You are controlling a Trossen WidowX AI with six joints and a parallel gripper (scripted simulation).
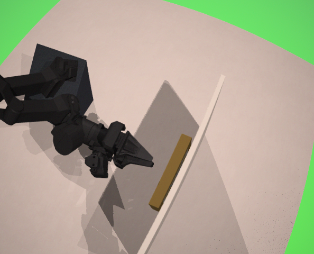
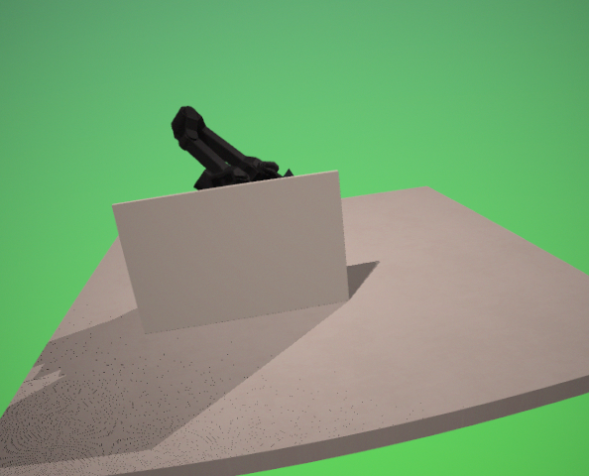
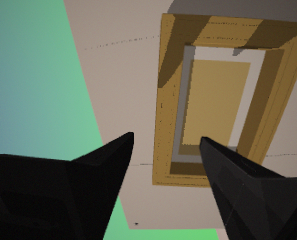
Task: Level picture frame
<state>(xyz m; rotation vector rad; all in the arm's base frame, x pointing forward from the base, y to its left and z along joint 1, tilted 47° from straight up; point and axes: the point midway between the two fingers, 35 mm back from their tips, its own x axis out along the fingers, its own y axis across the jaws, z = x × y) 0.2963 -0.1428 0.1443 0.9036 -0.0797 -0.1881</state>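
My gripper tip is 60 mm short of the picture frame and 50 mm above it. The rest, counted from my gripper tip: thin upright wall (60 mm below, 60 mm ahead, 10 mm to the right).
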